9 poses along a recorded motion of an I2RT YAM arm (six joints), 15 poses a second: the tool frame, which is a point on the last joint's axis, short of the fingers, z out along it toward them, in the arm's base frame.
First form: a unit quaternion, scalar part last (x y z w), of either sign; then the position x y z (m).
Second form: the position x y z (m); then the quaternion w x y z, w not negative. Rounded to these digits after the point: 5 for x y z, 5 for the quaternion.
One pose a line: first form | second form
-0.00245, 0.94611, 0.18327, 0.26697, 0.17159, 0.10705, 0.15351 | 0.17159, 0.10705, 0.15351, 0.26697, -0.00245, 0.94611, 0.18327
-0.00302, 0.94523, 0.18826, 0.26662, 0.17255, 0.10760, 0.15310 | 0.17255, 0.10760, 0.15310, 0.26662, -0.00302, 0.94523, 0.18826
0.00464, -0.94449, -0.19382, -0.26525, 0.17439, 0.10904, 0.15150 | 0.17439, 0.10904, 0.15150, 0.26525, -0.00464, 0.94449, 0.19382
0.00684, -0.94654, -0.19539, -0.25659, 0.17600, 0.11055, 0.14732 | 0.17600, 0.11055, 0.14732, 0.25659, -0.00684, 0.94654, 0.19539
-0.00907, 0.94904, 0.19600, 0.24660, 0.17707, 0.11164, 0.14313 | 0.17707, 0.11164, 0.14313, 0.24660, -0.00907, 0.94904, 0.19600
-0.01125, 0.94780, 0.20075, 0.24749, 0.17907, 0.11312, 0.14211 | 0.17907, 0.11312, 0.14211, 0.24749, -0.01125, 0.94780, 0.20075
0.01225, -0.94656, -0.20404, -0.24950, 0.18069, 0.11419, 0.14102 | 0.18069, 0.11419, 0.14102, 0.24950, -0.01225, 0.94656, 0.20404
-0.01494, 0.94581, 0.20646, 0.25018, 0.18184, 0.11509, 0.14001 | 0.18184, 0.11509, 0.14001, 0.25018, -0.01494, 0.94581, 0.20646
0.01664, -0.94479, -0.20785, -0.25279, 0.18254, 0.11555, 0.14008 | 0.18254, 0.11555, 0.14008, 0.25279, -0.01664, 0.94479, 0.20785
